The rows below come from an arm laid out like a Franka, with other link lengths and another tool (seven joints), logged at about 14 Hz.
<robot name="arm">
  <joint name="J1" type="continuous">
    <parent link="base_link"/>
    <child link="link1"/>
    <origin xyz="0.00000 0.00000 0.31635" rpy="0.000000 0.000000 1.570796"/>
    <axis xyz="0 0 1"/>
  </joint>
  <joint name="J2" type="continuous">
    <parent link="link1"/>
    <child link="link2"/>
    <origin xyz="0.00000 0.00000 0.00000" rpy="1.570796 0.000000 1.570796"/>
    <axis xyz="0 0 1"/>
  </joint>
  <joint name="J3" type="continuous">
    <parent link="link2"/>
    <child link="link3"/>
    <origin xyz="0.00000 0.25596 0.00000" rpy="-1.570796 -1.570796 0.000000"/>
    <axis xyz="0 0 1"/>
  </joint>
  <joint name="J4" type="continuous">
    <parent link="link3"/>
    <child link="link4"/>
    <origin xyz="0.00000 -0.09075 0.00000" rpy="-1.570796 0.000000 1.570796"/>
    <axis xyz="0 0 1"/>
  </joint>
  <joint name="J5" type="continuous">
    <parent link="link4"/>
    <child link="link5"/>
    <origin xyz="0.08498 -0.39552 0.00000" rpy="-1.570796 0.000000 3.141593"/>
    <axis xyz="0 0 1"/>
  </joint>
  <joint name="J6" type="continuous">
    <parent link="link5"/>
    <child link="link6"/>
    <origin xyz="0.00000 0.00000 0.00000" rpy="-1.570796 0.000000 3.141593"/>
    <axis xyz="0 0 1"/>
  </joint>
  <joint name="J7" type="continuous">
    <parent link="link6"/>
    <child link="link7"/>
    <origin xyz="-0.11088 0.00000 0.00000" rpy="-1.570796 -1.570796 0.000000"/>
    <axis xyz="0 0 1"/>
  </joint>
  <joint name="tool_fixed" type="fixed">
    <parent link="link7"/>
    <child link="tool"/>
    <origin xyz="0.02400 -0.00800 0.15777" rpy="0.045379 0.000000 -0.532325"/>
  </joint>
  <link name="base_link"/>
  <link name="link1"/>
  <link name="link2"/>
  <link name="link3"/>
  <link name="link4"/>
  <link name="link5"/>
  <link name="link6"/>
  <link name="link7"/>
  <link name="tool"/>
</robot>
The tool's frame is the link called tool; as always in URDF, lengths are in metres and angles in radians. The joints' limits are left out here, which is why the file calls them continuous.
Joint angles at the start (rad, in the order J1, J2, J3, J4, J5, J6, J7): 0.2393 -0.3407 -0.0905 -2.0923 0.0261 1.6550 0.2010
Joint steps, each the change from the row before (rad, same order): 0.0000 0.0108 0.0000 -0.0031 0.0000 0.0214 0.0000; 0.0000 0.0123 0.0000 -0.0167 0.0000 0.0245 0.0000; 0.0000 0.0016 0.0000 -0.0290 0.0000 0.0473 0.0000; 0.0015 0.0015 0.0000 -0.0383 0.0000 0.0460 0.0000; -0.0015 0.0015 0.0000 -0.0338 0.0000 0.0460 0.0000; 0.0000 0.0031 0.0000 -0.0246 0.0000 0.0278 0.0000; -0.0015 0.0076 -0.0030 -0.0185 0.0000 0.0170 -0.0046; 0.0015 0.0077 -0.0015 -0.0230 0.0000 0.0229 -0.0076
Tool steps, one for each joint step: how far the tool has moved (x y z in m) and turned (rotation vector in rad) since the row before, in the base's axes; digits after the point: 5 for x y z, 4 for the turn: 0.00425 0.00067 -0.00486 0.0001 -0.0076 -0.0011; 0.00251 0.00059 -0.01219 -0.0019 0.0042 -0.0008; 0.00280 0.00056 -0.01071 0.0021 -0.0165 -0.0017; 0.00026 0.00107 -0.01544 0.0005 -0.0062 0.0001; 0.00075 -0.00049 -0.01310 0.0011 -0.0106 -0.0030; -0.00066 0.00007 -0.01111 -0.0005 -0.0002 -0.0008; -0.00079 -0.00224 -0.01147 -0.0010 0.0089 -0.0001; -0.00138 0.00002 -0.01309 -0.0010 0.0074 0.0071
